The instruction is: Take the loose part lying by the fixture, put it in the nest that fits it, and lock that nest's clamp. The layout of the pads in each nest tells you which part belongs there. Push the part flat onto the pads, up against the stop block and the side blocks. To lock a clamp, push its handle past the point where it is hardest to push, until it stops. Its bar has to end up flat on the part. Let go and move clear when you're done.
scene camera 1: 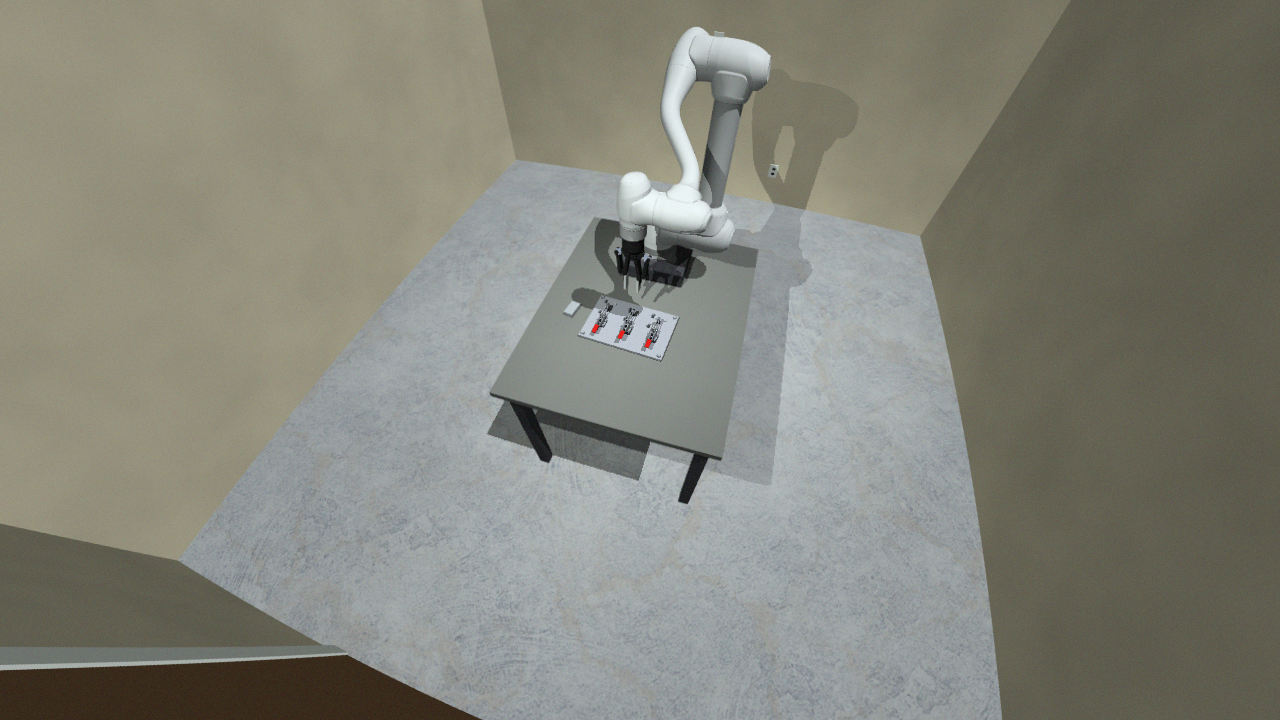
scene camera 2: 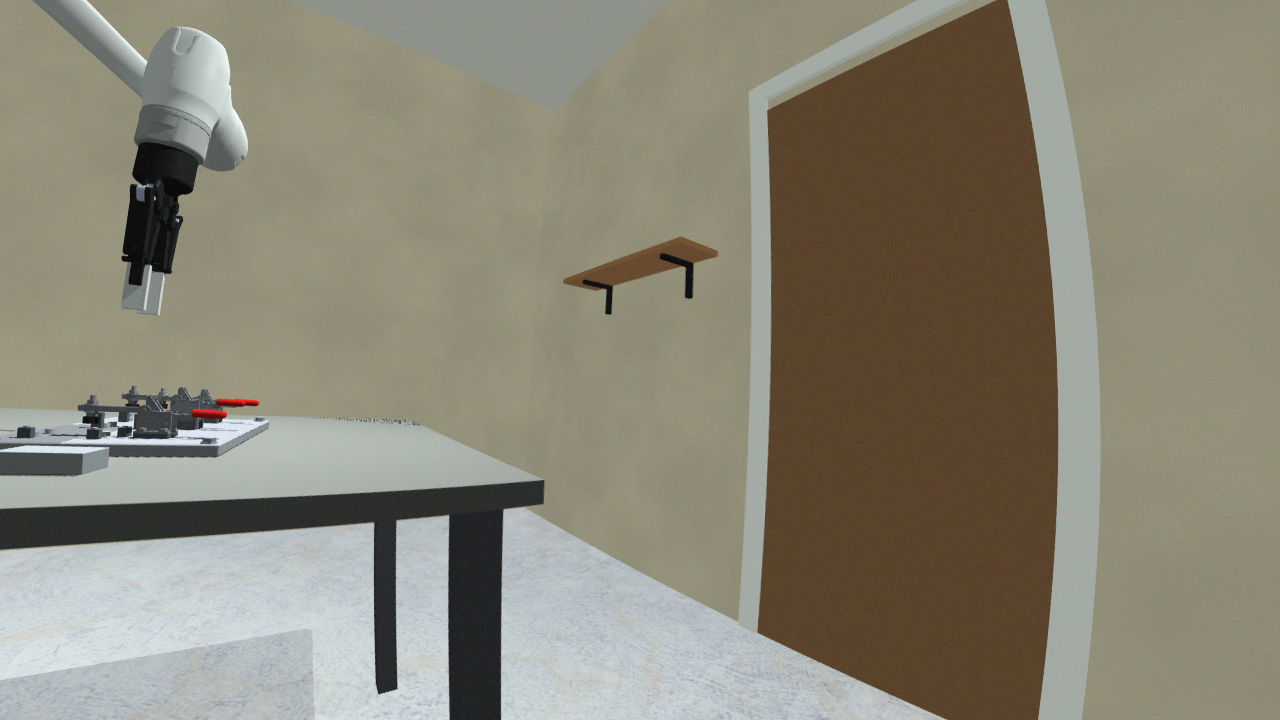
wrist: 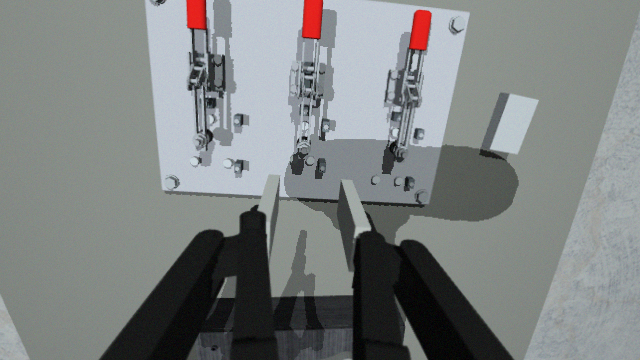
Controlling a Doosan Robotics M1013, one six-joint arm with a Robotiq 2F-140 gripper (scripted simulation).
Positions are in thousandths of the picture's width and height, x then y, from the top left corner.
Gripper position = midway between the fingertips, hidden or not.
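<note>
The gripper (scene camera 2: 111, 433), (scene camera 1: 494, 401), (wrist: 484, 543) is in view. Also visible: a white fixture plate (scene camera 1: 496, 477), (wrist: 562, 140), and a grey block part (wrist: 801, 321).
</note>
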